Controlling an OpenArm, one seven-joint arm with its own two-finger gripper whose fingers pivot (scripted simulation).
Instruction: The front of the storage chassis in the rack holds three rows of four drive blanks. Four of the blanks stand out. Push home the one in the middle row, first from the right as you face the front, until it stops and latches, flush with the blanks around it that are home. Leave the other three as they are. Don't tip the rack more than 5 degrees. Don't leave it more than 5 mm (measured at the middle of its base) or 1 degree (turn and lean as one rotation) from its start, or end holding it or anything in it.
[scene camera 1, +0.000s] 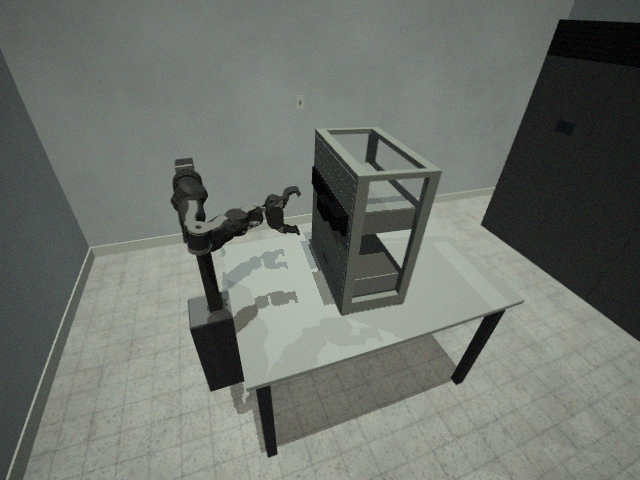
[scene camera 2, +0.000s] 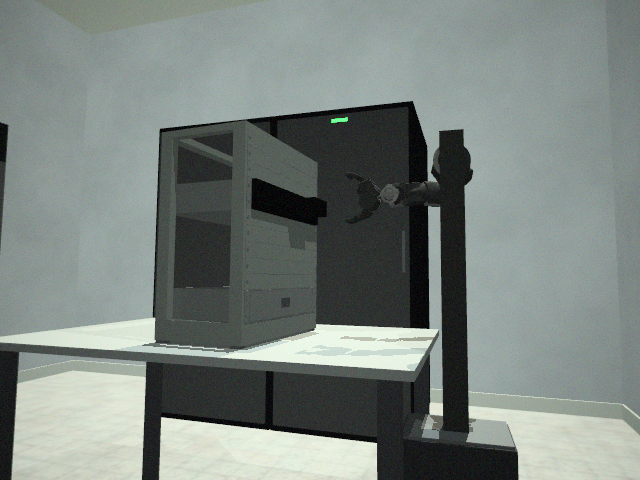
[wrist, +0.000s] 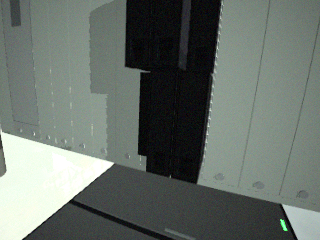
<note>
I see my gripper (scene camera 2: 347, 199) and a dark base (scene camera 1: 216, 343).
My gripper also shows in scene camera 1 (scene camera 1: 299, 211).
</note>
